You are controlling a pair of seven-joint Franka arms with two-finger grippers.
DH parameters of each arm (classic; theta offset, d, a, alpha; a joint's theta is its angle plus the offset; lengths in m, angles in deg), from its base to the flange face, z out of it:
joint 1: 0 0.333 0 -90
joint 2: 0 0 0 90
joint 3: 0 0.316 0.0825 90
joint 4: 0 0 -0.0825 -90
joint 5: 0 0.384 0 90
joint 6: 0 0 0.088 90
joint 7: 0 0.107 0 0
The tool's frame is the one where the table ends.
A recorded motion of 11 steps. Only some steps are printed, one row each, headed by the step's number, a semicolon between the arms.
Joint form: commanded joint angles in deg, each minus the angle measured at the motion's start. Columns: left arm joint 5, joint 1, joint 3, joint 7, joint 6, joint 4, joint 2; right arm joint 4, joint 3, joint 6, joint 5, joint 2, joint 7, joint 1.
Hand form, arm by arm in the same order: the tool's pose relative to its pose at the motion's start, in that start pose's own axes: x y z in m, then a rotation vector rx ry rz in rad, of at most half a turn. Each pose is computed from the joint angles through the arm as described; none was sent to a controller.
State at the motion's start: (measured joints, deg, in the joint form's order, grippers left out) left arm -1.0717 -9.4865 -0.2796 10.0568 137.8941 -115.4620 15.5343; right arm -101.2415 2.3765 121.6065 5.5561 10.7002 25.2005 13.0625
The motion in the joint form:
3: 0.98 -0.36 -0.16 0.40 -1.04 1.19 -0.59; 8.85 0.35 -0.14 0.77 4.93 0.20 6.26
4: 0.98 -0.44 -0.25 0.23 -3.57 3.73 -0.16; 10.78 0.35 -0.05 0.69 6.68 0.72 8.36
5: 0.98 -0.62 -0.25 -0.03 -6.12 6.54 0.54; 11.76 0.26 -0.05 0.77 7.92 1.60 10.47
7: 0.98 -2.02 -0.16 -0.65 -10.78 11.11 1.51; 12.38 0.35 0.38 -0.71 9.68 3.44 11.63
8: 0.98 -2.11 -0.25 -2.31 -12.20 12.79 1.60; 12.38 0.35 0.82 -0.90 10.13 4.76 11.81
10: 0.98 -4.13 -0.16 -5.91 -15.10 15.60 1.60; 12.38 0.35 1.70 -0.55 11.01 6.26 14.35
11: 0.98 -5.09 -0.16 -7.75 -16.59 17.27 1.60; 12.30 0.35 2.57 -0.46 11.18 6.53 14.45
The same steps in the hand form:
3: 0.0065 0.0046 -0.0131 0.0117 0.0109 0.0286; -0.0074 -0.0830 -0.0086 0.0613 0.0298 -0.1059
4: 0.0157 0.0051 -0.0231 0.0096 0.0038 0.0285; -0.0146 -0.1070 -0.0020 0.0688 0.0268 -0.1328
5: 0.0257 0.0057 -0.0324 0.0078 -0.0037 0.0270; -0.0256 -0.1280 0.0063 0.0724 0.0151 -0.1504
7: 0.0414 0.0183 -0.0490 0.0027 -0.0217 0.0390; -0.0308 -0.1397 0.0228 0.0508 0.0115 -0.1504
8: 0.0470 0.0197 -0.0588 0.0025 -0.0186 0.0130; -0.0312 -0.1415 0.0277 0.0488 0.0118 -0.1314
10: 0.0567 0.0407 -0.0762 -0.0004 -0.0200 -0.0161; -0.0499 -0.1650 0.0385 0.0585 0.0003 -0.1438
11: 0.0620 0.0513 -0.0871 -0.0017 -0.0168 -0.0315; -0.0497 -0.1666 0.0398 0.0661 0.0079 -0.1393

